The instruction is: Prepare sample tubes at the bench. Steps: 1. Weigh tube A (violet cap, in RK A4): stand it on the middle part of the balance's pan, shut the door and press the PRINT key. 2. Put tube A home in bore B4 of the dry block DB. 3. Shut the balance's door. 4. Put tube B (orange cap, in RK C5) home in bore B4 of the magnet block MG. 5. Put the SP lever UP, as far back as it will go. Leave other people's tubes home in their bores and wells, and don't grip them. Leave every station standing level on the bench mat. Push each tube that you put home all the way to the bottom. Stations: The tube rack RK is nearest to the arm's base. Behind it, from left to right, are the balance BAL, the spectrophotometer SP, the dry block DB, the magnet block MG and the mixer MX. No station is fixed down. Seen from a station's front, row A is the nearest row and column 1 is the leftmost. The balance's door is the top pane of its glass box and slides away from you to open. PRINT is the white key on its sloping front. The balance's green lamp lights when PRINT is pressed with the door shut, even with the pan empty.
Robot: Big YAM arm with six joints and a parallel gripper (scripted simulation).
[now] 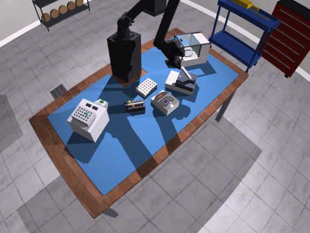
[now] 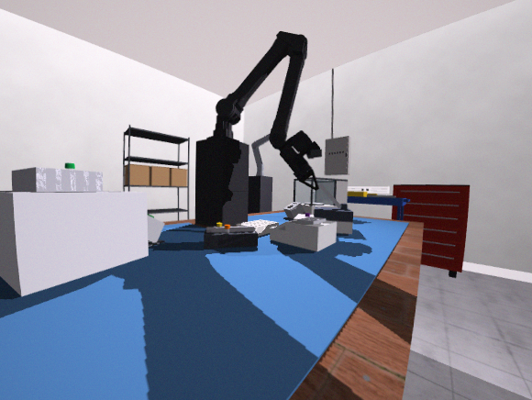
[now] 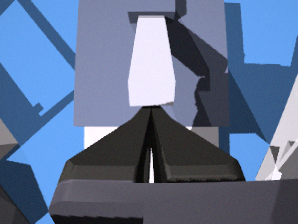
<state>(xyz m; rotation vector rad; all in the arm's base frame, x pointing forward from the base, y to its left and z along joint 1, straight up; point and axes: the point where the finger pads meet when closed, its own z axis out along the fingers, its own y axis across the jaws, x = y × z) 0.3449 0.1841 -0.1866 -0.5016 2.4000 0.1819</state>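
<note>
The SP lever is 50 mm ahead of my hand, 30 mm below it and 20 mm to the left of it. Round my hand: print key 200 mm behind, 120 mm to the left, 90 mm below; violet-capped tube 230 mm to the right, 100 mm below, 90 mm ahead; dry block 200 mm to the right, 130 mm below, 60 mm ahead.
</note>
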